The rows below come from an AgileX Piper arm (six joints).
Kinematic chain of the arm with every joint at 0, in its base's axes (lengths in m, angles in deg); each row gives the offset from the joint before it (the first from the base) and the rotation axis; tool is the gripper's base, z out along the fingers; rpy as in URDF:
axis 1: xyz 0 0 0.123 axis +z
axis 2: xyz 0 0 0 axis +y
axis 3: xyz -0.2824 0 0.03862 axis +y
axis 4: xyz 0.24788 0 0.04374 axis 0.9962 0 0.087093
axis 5: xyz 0 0 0 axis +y
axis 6: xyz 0.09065 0 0.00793 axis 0.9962 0 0.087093
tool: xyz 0 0 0 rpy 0 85.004 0
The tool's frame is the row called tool.
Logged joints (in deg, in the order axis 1, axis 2, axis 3, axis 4, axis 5, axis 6), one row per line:
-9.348, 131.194, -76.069, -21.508, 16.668, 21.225
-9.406, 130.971, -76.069, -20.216, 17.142, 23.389
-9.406, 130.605, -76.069, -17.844, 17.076, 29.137
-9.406, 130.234, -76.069, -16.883, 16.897, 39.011
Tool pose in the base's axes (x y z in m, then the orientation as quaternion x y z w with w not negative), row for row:
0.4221, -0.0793, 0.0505, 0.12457, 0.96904, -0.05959, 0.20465
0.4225, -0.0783, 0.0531, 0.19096, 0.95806, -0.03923, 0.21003
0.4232, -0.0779, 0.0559, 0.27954, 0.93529, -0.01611, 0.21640
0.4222, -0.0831, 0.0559, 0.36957, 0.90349, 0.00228, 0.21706
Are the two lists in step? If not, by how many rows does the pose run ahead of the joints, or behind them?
The pose runs 1 row ahead of the joints: the pose in row i belongs to the joints in row i + 1.
